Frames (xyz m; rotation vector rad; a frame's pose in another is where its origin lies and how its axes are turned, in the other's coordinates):
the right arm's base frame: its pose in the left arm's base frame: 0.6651 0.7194 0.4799 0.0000 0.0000 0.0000
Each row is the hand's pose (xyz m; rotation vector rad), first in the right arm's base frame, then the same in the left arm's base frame.
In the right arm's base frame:
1: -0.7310 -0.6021 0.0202 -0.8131 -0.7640 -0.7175
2: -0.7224 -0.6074 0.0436 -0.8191 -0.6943 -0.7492
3: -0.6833 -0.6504 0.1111 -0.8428 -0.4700 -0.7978
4: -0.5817 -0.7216 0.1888 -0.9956 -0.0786 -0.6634
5: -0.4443 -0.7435 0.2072 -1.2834 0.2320 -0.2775
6: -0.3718 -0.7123 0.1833 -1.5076 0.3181 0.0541
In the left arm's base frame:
1: -0.0659 0.1173 0.5001 -0.8131 -0.7640 -0.7175
2: -0.0573 0.1120 0.5235 -0.8191 -0.6943 -0.7492
3: -0.0182 0.0690 0.5910 -0.8428 -0.4700 -0.7978
4: 0.0834 -0.0022 0.6687 -0.9956 -0.0786 -0.6634
5: 0.2208 -0.0241 0.6871 -1.2834 0.2320 -0.2775
6: 0.2933 0.0071 0.6632 -1.5076 0.3181 0.0541

